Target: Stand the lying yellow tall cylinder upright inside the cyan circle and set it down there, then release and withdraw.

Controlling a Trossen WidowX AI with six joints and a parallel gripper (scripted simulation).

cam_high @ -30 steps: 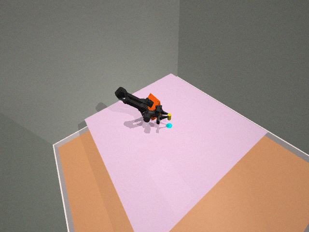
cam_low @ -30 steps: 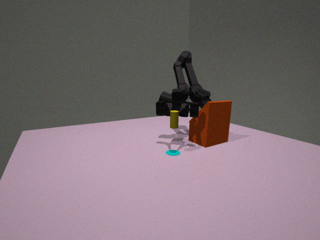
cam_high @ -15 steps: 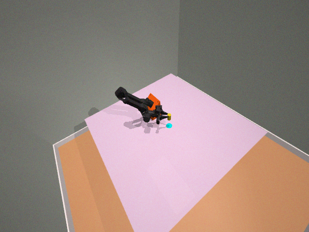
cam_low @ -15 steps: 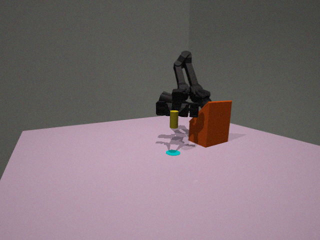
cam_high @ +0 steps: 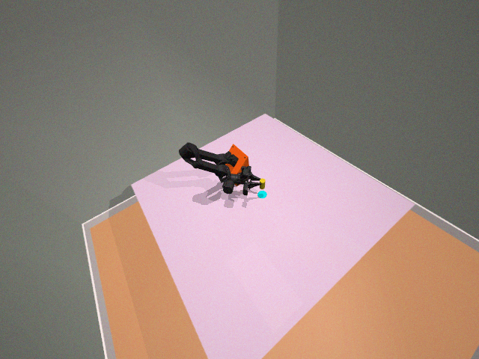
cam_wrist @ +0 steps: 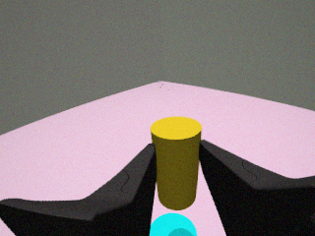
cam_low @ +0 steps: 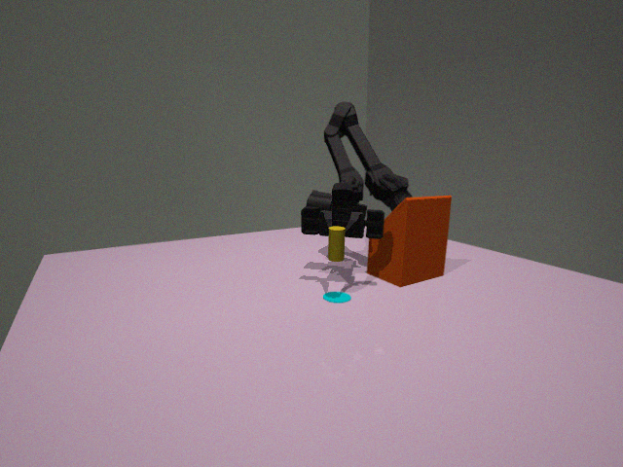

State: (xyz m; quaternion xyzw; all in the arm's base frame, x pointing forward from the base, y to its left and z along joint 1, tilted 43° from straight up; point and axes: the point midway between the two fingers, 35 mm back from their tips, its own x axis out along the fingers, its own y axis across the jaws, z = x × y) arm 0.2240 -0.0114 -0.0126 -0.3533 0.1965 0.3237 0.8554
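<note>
My gripper tip is 14 cm above the cyan circle. The rest, counted from my gripper tip: yellow tall cylinder (2 cm below).
</note>
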